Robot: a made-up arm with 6 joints. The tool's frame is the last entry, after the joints. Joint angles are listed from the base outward.
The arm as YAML. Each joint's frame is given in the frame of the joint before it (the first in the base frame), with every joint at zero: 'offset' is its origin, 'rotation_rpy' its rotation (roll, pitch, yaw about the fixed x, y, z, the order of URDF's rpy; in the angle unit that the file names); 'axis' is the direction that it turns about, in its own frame. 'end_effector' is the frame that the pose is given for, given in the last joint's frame.
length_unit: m
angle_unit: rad
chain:
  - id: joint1
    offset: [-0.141, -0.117, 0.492]
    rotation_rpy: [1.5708, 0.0, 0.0]
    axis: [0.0, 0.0, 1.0]
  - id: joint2
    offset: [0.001, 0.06, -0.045]
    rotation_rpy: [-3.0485, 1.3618, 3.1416]
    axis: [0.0, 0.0, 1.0]
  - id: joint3
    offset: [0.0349, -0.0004, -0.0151]
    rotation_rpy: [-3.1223, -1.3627, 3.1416]
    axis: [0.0, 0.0, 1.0]
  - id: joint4
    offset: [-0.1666, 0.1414, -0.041]
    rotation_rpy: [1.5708, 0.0, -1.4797]
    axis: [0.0, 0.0, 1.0]
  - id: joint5
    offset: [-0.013, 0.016, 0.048]
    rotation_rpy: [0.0, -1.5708, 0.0]
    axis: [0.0, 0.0, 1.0]
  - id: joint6
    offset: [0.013, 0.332, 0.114]
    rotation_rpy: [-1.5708, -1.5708, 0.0]
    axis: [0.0, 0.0, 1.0]
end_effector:
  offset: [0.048, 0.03, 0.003]
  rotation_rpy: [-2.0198, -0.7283, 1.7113]
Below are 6 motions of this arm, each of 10 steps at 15 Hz.
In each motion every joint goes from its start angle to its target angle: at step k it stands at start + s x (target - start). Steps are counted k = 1, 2, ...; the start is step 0. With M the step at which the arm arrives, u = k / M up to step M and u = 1 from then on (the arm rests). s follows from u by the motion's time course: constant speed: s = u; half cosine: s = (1 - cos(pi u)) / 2; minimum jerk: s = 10 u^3 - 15 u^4 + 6 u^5.
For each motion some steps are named. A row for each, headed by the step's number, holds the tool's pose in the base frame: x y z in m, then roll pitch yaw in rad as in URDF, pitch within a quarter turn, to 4 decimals.
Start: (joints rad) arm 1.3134 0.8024 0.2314 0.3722 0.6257 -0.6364
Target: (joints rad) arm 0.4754 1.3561 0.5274 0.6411 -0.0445 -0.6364
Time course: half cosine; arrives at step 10
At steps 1, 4, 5, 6, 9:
1: -0.4384 -0.4665 0.4687 -2.7255 0.3284 -1.6335
4: -0.4480 -0.4976 0.4298 3.1166 0.5631 -1.8582
5: -0.4708 -0.4992 0.4141 2.8507 0.6236 -2.0479
6: -0.5047 -0.4922 0.4069 2.5653 0.6280 -2.2724
9: -0.5980 -0.4525 0.4379 2.0441 0.4404 -2.7119

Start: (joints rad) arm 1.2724 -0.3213 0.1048 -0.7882 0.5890 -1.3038
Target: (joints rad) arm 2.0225 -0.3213 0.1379 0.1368 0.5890 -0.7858
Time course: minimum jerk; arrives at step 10
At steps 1, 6, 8, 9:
1: -0.3492 -0.2826 0.5295 -3.0032 -0.2261 -1.8334
6: -0.5166 -0.2174 0.3282 -2.3108 0.2559 -2.2498
8: -0.5194 -0.1614 0.2145 -2.0807 0.5030 -2.3174
9: -0.5150 -0.1492 0.1927 -2.0373 0.5515 -2.3249

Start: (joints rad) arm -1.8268 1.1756 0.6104 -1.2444 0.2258 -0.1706
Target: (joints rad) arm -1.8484 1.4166 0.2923 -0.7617 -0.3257 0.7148
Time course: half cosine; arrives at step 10
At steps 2, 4, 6, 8, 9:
2: -0.2677 0.0102 0.7146 1.7803 -0.4332 2.0991
4: -0.2344 0.0031 0.7942 2.1195 -0.5261 1.8519
6: -0.1742 -0.0277 0.8784 2.5788 -0.5535 1.5780
8: -0.1173 -0.0693 0.9293 2.9411 -0.5296 1.4224
9: -0.1007 -0.0835 0.9405 3.0395 -0.5202 1.3915

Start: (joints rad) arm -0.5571 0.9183 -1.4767 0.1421 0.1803 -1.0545
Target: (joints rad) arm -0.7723 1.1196 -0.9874 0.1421 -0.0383 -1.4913
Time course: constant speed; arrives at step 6
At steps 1, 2, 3, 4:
1: 0.0677 -0.3763 0.2520 0.0799 0.6945 -1.1890
2: 0.0500 -0.4031 0.2644 0.0307 0.6914 -1.2161
3: 0.0294 -0.4290 0.2786 -0.0260 0.6874 -1.2500
4: 0.0060 -0.4536 0.2951 -0.0899 0.6822 -1.2905

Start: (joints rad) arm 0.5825 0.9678 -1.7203 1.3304 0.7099 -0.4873
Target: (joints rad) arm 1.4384 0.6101 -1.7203 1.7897 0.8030 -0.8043
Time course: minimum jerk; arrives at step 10
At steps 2, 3, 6, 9, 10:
2: 0.1790 0.1073 0.8203 1.7383 -0.4331 0.0991
3: 0.1358 0.1211 0.8490 1.6403 -0.5693 0.1709
6: -0.0900 0.1889 0.8910 0.6433 -1.0061 0.9572
9: -0.2007 0.2245 0.8474 -0.1592 -0.9070 1.5608
10: -0.2032 0.2254 0.8457 -0.1771 -0.9010 1.5723

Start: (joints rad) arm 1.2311 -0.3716 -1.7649 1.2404 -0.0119 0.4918
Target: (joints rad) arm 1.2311 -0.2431 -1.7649 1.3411 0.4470 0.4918
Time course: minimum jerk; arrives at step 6
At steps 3, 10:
3: -0.0883 0.0898 1.0437 -3.0254 -0.9753 -2.0721
10: -0.0258 0.0853 0.9967 2.8131 -0.9755 -1.5944

